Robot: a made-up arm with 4 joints.
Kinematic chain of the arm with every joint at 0, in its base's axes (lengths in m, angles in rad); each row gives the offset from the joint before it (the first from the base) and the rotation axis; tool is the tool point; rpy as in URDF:
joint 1: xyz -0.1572 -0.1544 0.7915 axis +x
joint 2: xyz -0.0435 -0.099 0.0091 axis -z
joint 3: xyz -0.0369 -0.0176 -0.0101 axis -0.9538 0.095 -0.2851
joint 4: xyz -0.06 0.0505 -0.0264 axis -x
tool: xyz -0.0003 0.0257 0.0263 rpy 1.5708 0 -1.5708
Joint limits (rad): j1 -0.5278..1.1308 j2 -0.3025..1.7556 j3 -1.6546..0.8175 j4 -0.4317..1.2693
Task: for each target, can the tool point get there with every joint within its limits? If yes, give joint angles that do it. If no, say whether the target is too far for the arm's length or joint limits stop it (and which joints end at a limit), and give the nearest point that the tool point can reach.
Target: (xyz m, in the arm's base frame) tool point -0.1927 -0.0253 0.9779
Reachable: no: joint limits stop it (at a limit: joint 3) | nearest point -0.1957 -0.1180 0.8441 | short by 0.163 m
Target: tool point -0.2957 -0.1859 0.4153
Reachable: no: too far | nearest point -0.2912 -0.1658 0.6552 | short by 0.241 m
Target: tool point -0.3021 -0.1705 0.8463
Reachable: yes | joints -0.0749 0.5739 -1.4301 0.8705
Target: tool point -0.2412 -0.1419 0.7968
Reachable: yes | joints 0.8825 0.6373 -0.0627 0.3303
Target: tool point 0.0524 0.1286 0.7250
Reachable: no: too far | nearest point -0.1403 -0.0929 0.7408 | short by 0.294 m
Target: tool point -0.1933 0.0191 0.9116
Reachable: no: joint limits stop it (at a limit: joint 3) | nearest point -0.1959 -0.1018 0.8279 | short by 0.147 m
